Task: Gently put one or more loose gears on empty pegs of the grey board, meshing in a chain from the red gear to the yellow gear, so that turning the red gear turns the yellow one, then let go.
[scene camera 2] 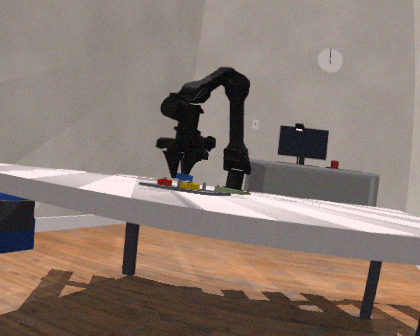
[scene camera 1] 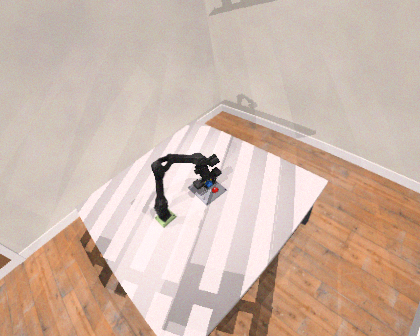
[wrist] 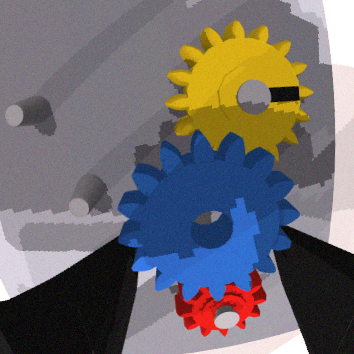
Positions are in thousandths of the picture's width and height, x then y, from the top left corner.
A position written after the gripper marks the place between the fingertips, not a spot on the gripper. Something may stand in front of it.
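The gripper (scene camera 2: 425, 534) appears here, and the wrist view shows the gripper (wrist: 586, 679) too. The gripper grips a blue gear (wrist: 456, 640). The scene also has a red gear (wrist: 564, 877), a yellow gear (wrist: 592, 244) and a grey board (wrist: 295, 216).
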